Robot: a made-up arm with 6 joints. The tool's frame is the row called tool. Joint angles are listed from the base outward. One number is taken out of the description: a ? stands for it. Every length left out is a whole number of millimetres.
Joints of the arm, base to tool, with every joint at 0 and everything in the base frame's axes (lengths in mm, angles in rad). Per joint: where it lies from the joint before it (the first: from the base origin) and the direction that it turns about. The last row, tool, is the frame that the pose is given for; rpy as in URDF.
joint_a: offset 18 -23 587 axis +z
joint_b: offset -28 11 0 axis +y
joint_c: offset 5 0 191 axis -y
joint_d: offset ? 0 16 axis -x
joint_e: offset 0 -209 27 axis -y
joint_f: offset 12 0 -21 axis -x
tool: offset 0 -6 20 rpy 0.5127 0.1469 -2.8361
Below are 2 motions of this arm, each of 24 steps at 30 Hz.
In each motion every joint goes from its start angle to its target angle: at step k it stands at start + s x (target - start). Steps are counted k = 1, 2, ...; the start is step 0. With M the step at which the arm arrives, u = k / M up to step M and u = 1 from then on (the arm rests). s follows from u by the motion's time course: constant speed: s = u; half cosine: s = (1 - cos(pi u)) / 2; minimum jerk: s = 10 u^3 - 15 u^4 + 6 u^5.
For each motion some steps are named. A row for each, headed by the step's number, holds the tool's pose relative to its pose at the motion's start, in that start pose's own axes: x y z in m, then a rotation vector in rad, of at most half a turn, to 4 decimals.
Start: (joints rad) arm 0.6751 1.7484 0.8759 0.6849 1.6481 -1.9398
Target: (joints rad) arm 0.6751 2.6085 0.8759 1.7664 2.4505 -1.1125
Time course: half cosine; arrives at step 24
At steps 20, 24:
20: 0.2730 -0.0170 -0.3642 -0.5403 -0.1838 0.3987
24: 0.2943 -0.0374 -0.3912 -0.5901 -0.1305 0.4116

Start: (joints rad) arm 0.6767 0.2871 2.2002 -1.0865 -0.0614 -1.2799
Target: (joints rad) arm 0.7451 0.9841 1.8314 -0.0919 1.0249 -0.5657
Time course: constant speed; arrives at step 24
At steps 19, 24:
19: 0.1817 0.0713 0.1788 1.3974 -0.0151 0.2181
24: 0.2256 0.0837 0.1903 1.6434 -0.1949 0.3529

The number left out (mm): 297
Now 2 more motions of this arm.
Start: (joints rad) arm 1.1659 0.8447 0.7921 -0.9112 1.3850 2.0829
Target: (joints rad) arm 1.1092 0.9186 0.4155 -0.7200 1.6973 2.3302
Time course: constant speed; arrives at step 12
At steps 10, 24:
10: 0.0452 -0.0674 -0.0826 0.5324 -0.0818 0.0128
24: 0.0550 -0.0770 -0.0999 0.6325 -0.0901 0.0094

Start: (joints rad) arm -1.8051 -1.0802 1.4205 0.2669 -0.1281 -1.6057
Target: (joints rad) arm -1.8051 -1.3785 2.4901 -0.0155 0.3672 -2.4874
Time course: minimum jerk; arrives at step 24
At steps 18, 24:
18: 0.1581 -0.2264 0.2271 -1.1577 0.5082 1.4307
24: 0.1942 -0.2433 0.2452 -1.2522 0.4573 1.6402

